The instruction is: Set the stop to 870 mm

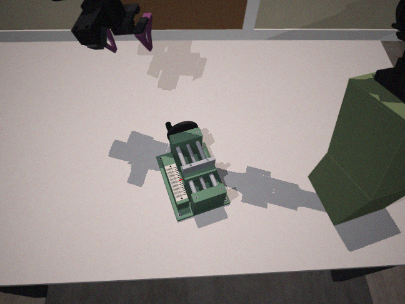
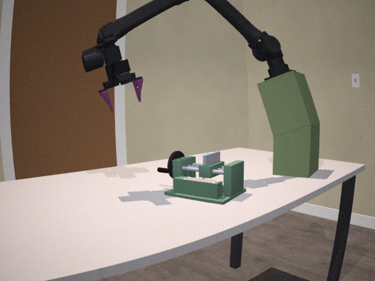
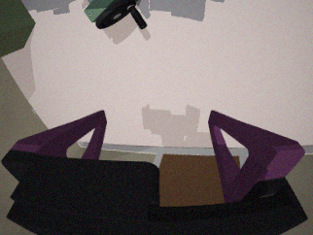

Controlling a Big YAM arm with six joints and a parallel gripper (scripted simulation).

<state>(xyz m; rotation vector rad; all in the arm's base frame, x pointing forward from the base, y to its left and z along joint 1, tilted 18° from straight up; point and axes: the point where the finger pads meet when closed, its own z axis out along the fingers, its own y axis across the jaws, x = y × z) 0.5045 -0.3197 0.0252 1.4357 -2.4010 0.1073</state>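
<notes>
My gripper is now 210 mm above the black handwheel handle, 110 mm to the right of it and 60 mm past it. Round my hand: grey stop carriage 260 mm to the left, 180 mm below, 100 mm behind; black handwheel 210 mm below, 120 mm to the left, 70 mm behind.
</notes>
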